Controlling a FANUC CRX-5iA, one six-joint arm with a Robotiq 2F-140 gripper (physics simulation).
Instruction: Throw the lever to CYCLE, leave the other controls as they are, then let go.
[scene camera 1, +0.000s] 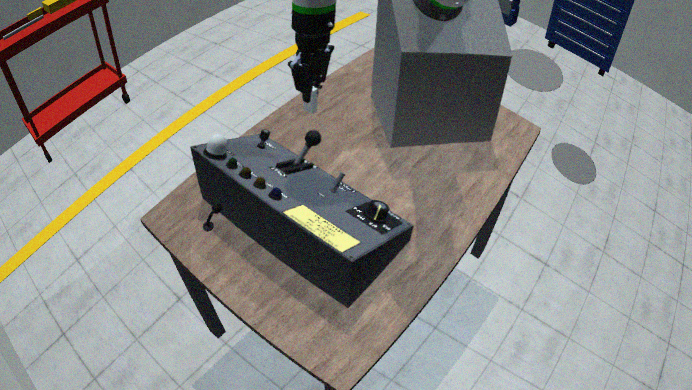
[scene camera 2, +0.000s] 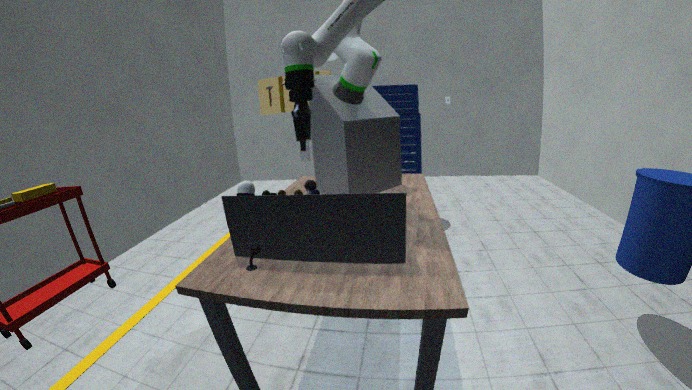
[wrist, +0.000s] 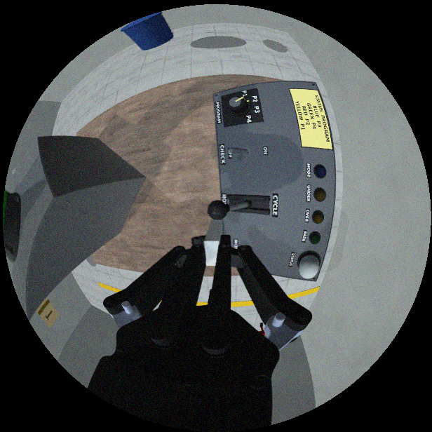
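Pixels of known places: gripper, between the fingertips: (scene camera 1: 309, 110) (scene camera 2: 305, 160); arm's base, origin of its link: (scene camera 2: 347, 94).
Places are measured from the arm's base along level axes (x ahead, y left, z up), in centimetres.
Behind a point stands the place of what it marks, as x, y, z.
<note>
The lever (scene camera 1: 301, 154) {46.5, -2.0, -33.2} (wrist: 240, 206) with its black ball knob (scene camera 1: 313, 138) {43.0, -1.6, -29.9} (scene camera 2: 310, 185) {43.8, -2.0, -30.5} (wrist: 217, 210) rises from a slot in the dark console (scene camera 1: 280, 235) {65.2, 12.5, -34.4} (scene camera 2: 320, 230) {65.6, 9.8, -35.9} (wrist: 267, 175). It leans away from the CYCLE label (wrist: 275, 205); its knob partly covers the label at the slot's other end. My gripper (scene camera 1: 311, 104) {42.5, -3.5, -22.4} (scene camera 2: 304, 154) {42.5, -3.5, -22.4} (wrist: 216, 229) is shut and empty, pointing down above and apart from the knob. The program dial (scene camera 1: 378, 211) {46.2, 22.9, -32.7} (wrist: 237, 103) points at P1. The CHECK toggle (scene camera 1: 339, 182) {45.7, 10.3, -34.0} (wrist: 237, 152) stands by its OFF side.
A small black toggle (scene camera 1: 264, 137) {49.7, -13.1, -32.8} and the white status dome (scene camera 1: 217, 146) {64.8, -11.1, -24.5} (scene camera 2: 245, 188) {65.8, -11.7, -24.9} (wrist: 308, 265) stand at the console's one end, beside several dark button-like lamps. A large grey pedestal (scene camera 1: 445, 100) {6.0, 11.2, -28.5} (scene camera 2: 372, 155) {6.1, 11.1, -27.8} (wrist: 90, 215) stands behind on the wooden table (scene camera 1: 440, 210) {25.5, 27.4, -45.7} (scene camera 2: 320, 295) {79.4, 14.0, -45.6}.
</note>
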